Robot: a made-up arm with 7 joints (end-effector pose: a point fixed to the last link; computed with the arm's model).
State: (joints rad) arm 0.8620 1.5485 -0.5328 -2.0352 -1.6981 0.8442 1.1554
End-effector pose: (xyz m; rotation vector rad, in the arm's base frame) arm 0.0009 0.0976 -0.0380 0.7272 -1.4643 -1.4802
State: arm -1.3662 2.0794 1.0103 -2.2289 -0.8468 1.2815 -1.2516
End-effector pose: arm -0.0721 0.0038 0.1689 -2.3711 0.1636 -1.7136
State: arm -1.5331 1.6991 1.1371 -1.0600 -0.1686 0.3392 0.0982
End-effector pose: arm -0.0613 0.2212 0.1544 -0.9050 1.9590 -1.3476
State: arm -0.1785 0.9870 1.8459 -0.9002 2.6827 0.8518 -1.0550
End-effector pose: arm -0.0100 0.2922 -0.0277 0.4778 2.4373 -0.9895
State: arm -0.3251 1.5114 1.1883 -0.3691 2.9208 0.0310 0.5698
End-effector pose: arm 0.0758 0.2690 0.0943 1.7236 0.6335 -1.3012
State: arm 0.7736 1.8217 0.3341 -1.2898 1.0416 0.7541 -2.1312
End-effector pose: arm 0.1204 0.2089 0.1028 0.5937 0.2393 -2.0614
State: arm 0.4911 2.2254 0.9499 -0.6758 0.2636 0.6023 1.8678
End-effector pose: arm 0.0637 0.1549 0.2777 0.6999 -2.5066 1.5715
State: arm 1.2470 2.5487 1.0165 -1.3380 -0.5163 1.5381 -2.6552
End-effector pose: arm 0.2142 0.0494 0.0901 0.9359 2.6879 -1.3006
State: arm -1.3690 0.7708 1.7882 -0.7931 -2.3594 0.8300 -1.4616
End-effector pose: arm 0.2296 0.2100 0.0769 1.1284 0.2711 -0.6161
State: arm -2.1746 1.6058 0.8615 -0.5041 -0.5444 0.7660 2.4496
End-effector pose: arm 0.0191 0.2402 0.1716 1.5511 0.4009 -1.5839
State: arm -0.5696 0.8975 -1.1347 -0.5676 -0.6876 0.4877 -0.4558
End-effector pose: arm 0.2225 0.1207 -0.0846 1.2223 -0.0979 -2.1394
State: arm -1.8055 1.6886 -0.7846 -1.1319 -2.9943 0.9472 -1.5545
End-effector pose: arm 0.1401 0.1701 0.2767 -0.8659 -2.6482 -0.7390
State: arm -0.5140 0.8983 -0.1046 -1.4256 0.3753 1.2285 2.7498
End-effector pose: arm 0.2029 0.1454 0.0651 -0.2802 -0.6142 2.7690
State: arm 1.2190 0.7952 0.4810 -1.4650 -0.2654 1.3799 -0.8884
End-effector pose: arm -0.0303 0.2200 -0.0277 0.7900 1.0257 -0.7197
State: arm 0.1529 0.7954 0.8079 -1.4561 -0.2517 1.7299 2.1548
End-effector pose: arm 0.0721 0.2183 0.0655 -1.1570 0.7021 -2.4825
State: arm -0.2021 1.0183 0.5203 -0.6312 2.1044 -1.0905 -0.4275
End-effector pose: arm 0.1399 0.2405 -0.0411 -1.2008 1.6509 -1.9017
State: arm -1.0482 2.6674 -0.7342 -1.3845 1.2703 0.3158 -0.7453
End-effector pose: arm 0.0137 0.1253 0.2831 2.0045 -1.2955 -0.6248
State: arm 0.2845 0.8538 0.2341 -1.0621 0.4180 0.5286 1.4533
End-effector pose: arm 0.0381 0.2576 -0.0419 0.6302 -0.9395 1.8746
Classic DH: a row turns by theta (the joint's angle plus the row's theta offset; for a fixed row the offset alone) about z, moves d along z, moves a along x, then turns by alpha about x. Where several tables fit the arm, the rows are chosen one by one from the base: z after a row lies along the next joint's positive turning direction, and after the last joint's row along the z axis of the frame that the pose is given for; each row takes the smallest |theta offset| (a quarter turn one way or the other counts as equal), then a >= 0, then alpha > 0; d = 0 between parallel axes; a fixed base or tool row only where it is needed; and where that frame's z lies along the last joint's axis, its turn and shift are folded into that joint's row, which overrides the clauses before.
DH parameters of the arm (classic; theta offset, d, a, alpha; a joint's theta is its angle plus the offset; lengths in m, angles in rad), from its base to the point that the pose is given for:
base (fixed): 0 0.077 0.0149 -1.2217
joint 1: 1.5708 0.0035 0.0239 1.5708
joint 2: 1.2217 -0.004 0.0025 -1.5708
joint 3: -1.5708 -0.1522 0.0301 -1.5708
joint 4: 0 0.0266 -0.0175 1.5708
joint 5: 0 -0.1547 -0.0072 -1.5708
joint 6: 0 0.0263 -0.0127 1.5708
joint 7: -0.8759 0.0969 0.0056 0.4452
tool (fixed): 1.0309 -0.0556 0 0

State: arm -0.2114 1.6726 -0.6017 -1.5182 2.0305 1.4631 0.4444
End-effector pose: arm 0.2077 0.2398 0.0520 0.1251 0.0807 0.6983
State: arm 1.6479 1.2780 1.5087 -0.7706 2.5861 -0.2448 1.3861
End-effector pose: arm -0.0759 0.2532 0.1363 0.6948 1.7014 -1.5834
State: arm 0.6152 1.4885 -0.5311 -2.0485 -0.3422 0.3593 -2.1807
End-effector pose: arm 0.0544 0.1497 -0.0430 -0.2038 -0.0552 2.5799
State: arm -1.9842 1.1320 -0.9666 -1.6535 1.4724 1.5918 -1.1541
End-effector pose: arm 0.1547 -0.0489 0.3115 0.5778 -1.1115 -2.0493
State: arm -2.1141 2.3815 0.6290 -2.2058 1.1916 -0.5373 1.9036
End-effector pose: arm -0.1720 0.0567 0.1628 1.1151 1.7833 2.0426
